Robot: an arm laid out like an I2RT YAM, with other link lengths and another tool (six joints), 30 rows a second.
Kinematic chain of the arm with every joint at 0, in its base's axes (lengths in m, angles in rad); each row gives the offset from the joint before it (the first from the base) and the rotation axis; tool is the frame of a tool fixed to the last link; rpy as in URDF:
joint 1: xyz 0 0 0.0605 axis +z
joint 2: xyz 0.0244 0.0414 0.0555 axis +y
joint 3: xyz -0.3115 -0.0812 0 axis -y
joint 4: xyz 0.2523 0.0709 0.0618 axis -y
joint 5: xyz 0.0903 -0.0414 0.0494 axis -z
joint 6: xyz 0.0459 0 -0.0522 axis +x
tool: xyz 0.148 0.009 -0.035 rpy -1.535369 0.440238 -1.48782
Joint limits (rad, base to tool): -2.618..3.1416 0..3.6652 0..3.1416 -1.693..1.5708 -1.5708..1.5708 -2.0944..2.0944
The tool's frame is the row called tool.
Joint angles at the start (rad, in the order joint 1, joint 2, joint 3, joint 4, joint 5, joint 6): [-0.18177 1.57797 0.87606 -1.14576 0.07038 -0.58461]
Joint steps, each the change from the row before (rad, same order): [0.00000 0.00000 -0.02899 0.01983 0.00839 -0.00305]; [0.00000 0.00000 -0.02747 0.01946 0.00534 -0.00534]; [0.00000 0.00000 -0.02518 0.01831 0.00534 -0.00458]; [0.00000 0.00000 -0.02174 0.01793 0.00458 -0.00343]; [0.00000 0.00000 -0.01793 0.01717 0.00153 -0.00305]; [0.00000 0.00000 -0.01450 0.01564 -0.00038 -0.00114]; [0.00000 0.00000 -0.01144 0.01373 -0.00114 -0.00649]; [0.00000 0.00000 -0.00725 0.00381 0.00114 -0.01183]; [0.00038 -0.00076 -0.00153 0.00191 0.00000 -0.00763]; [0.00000 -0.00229 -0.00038 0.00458 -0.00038 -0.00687]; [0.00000 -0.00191 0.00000 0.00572 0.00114 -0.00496]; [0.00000 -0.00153 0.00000 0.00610 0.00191 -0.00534]
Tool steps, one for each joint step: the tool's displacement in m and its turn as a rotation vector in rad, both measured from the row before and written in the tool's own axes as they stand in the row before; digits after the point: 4 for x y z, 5 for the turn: [0.0012 0.0042 0.0068 -0.01050 0.00699 -0.00295]; [0.0006 0.0038 0.0065 -0.00911 0.00410 -0.00532]; [0.0006 0.0035 0.0060 -0.00795 0.00423 -0.00459]; [0.0005 0.0025 0.0052 -0.00474 0.00393 -0.00343]; [0.0001 0.0014 0.0044 -0.00122 0.00139 -0.00304]; [-0.0002 0.0007 0.0037 0.00110 -0.00019 -0.00112]; [-0.0001 0.0001 0.0029 0.00196 -0.00075 -0.00644]; [0.0003 0.0015 0.0016 -0.00447 0.00052 -0.01185]; [0.0002 -0.0001 0.0003 0.00053 0.00033 -0.00794]; [0.0004 -0.0013 -0.0001 0.00593 0.00087 -0.00672]; [0.0007 -0.0017 -0.0001 0.00688 0.00262 -0.00476]; [0.0009 -0.0017 -0.0001 0.00668 0.00341 -0.00512]
